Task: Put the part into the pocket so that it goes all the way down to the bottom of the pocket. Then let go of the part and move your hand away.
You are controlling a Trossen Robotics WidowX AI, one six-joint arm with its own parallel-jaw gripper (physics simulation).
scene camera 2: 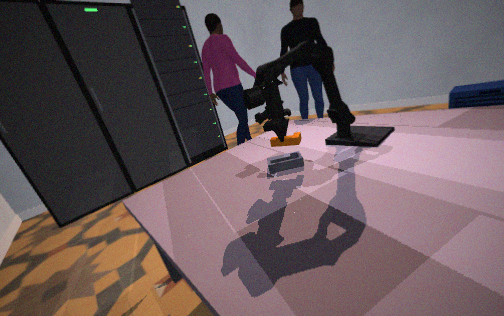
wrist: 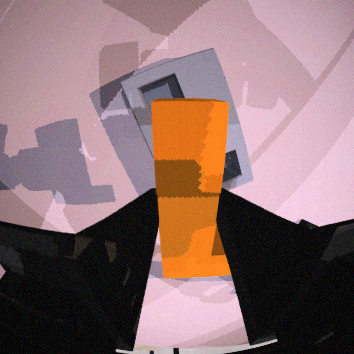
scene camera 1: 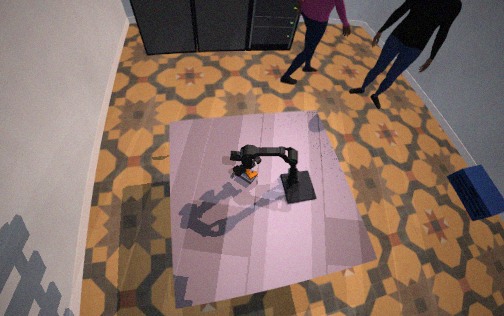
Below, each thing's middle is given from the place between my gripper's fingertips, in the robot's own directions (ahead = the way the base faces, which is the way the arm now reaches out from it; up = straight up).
Right now the grey pocket block (wrist: 196, 75) is 10 cm below my hand, 2 cm to the right of it and 1 cm behind it. The rest, counted from my hand: orange L-shaped part (wrist: 189, 134): 1 cm to the left, 1 cm behind.
